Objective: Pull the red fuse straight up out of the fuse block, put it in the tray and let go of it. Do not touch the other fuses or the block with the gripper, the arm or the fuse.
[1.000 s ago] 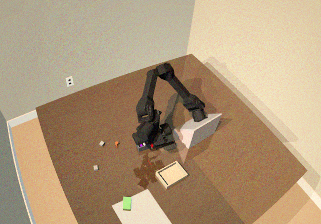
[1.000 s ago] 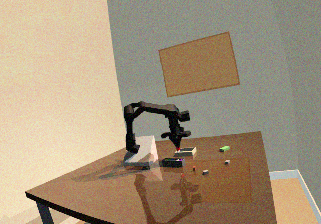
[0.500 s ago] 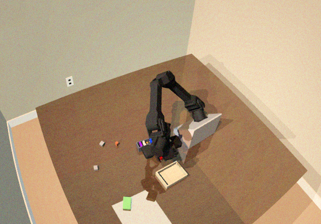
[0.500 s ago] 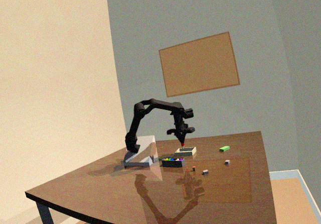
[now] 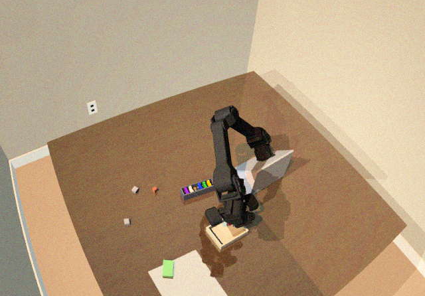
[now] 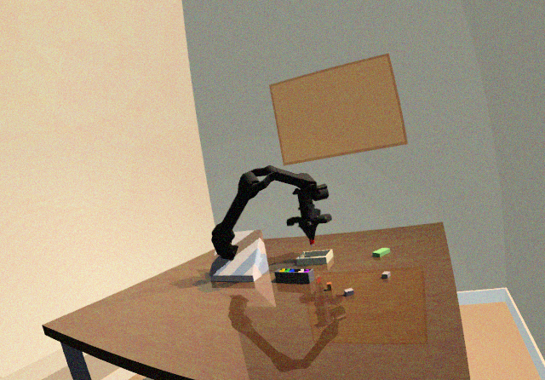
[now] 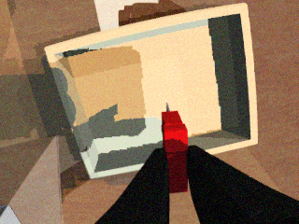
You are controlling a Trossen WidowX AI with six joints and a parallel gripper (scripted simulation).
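The cream tray lies 90 mm below my gripper tip. From my gripper tip the other things lie so: green block (280 mm ahead, 50 mm to the left, 90 mm below); orange piece (170 mm ahead, 300 mm to the right, 80 mm below); red fuse (10 mm below).
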